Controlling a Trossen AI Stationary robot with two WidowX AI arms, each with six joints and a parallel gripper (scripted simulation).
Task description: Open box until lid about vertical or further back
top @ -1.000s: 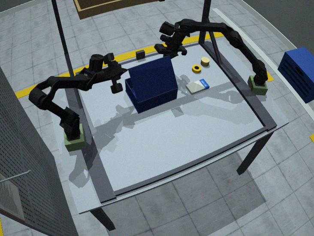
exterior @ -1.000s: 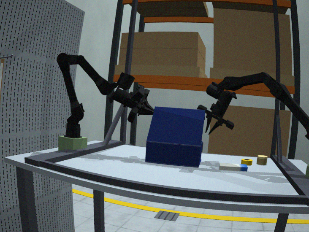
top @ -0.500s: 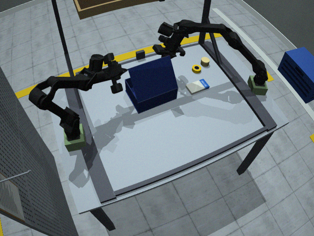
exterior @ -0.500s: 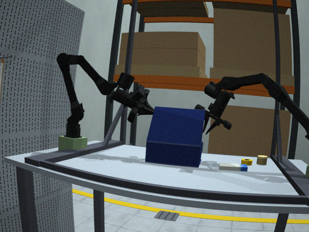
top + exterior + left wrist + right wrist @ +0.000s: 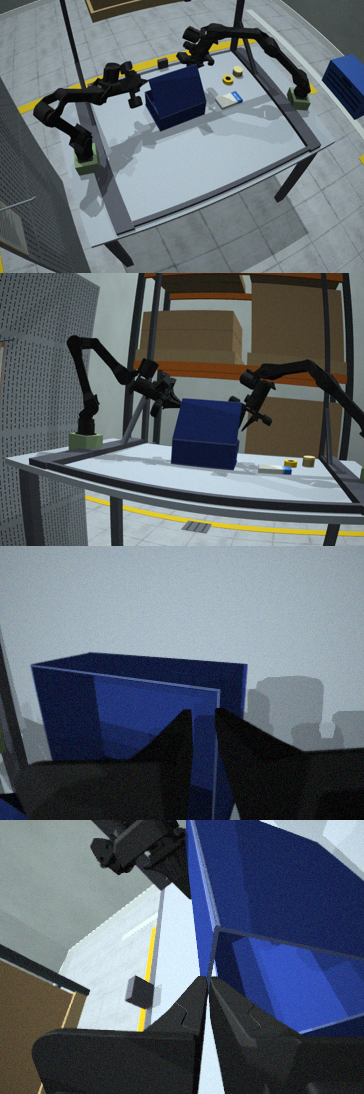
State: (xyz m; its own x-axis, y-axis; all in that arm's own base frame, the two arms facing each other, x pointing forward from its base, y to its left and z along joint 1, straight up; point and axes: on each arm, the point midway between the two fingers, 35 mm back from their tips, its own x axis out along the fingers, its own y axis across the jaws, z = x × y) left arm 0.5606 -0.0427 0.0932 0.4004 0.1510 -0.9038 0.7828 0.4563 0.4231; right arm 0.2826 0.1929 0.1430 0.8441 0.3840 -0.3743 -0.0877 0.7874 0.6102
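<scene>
The lid flap is 60 mm ahead of my left hand, 120 mm to the right of it and 50 mm above it. The rest, counted from my left hand: yellow ring (210 mm to the left, 140 mm below); then tan cylinder (30 mm behind, 280 mm to the left, 130 mm below).
The lid flap lies 2 cm behind my right hand and 14 cm to the left of it. Also, from my right hand: yellow ring (7 cm behind, 46 cm to the left, 20 cm below); then tan cylinder (11 cm behind, 54 cm to the left, 18 cm below).
</scene>
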